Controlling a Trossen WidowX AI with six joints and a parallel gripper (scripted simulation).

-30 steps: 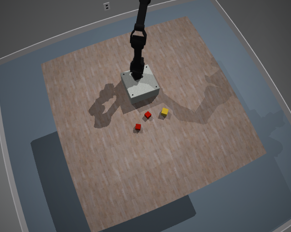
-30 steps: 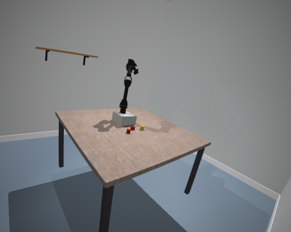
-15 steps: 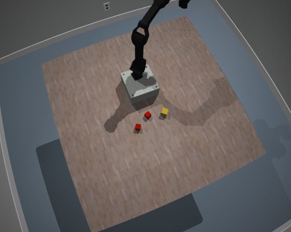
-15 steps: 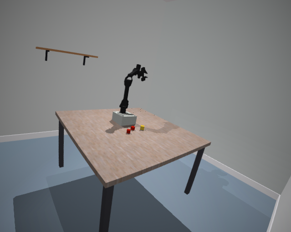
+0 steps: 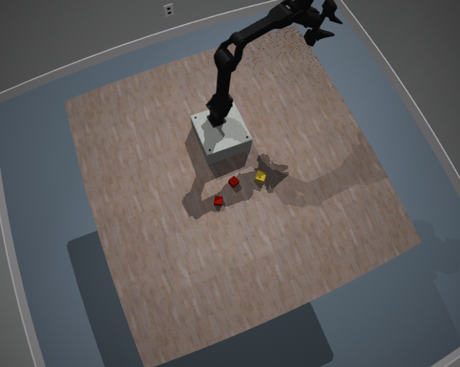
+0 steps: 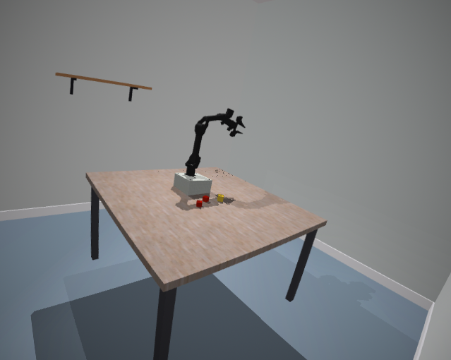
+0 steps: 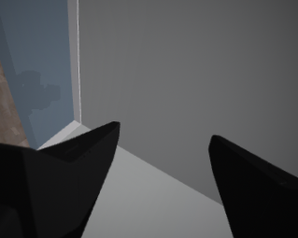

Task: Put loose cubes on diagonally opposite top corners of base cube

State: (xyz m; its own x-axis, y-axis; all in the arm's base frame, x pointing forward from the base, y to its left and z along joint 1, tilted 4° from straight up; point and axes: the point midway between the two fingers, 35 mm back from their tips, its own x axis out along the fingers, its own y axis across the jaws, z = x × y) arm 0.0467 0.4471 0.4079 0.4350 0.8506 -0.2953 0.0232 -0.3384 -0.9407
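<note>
Now: gripper tip 45 cm to the left of the yellow cube, 45 cm above it and 25 cm short of it.
</note>
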